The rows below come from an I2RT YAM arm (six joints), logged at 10 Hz.
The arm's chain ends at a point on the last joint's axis. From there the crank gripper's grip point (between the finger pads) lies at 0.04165 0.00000 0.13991 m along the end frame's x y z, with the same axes.
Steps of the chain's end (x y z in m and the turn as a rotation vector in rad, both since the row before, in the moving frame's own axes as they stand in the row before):
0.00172 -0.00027 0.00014 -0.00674 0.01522 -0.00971
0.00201 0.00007 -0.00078 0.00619 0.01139 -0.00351
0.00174 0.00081 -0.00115 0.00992 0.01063 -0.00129
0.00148 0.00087 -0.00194 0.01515 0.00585 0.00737
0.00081 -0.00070 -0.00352 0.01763 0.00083 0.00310
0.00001 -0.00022 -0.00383 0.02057 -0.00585 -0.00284
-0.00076 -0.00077 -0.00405 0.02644 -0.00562 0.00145
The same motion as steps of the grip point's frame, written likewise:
0.00385 0.00026 -0.00051 -0.00674 0.01522 -0.00971
0.00360 -0.00094 -0.00127 0.00619 0.01139 -0.00351
0.00322 -0.00063 -0.00161 0.00992 0.01063 -0.00129
0.00230 -0.00094 -0.00220 0.01515 0.00585 0.00737
0.00093 -0.00304 -0.00358 0.01763 0.00083 0.00310
-0.00081 -0.00322 -0.00362 0.02057 -0.00585 -0.00284
-0.00154 -0.00441 -0.00387 0.02644 -0.00562 0.00145

